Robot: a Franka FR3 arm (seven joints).
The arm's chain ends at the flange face. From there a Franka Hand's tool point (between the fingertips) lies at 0.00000 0.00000 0.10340 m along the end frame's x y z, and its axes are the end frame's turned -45 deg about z.
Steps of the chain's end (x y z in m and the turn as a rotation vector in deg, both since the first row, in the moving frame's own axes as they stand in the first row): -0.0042 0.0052 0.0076 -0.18 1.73 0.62; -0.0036 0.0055 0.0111 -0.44 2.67 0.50; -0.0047 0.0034 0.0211 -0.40 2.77 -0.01
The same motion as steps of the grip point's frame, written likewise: -0.0047 0.0032 0.0076 -1.35 1.10 0.62; -0.0036 0.0053 0.0110 -2.20 1.58 0.50; -0.0027 0.0031 0.0210 -2.24 1.68 -0.01
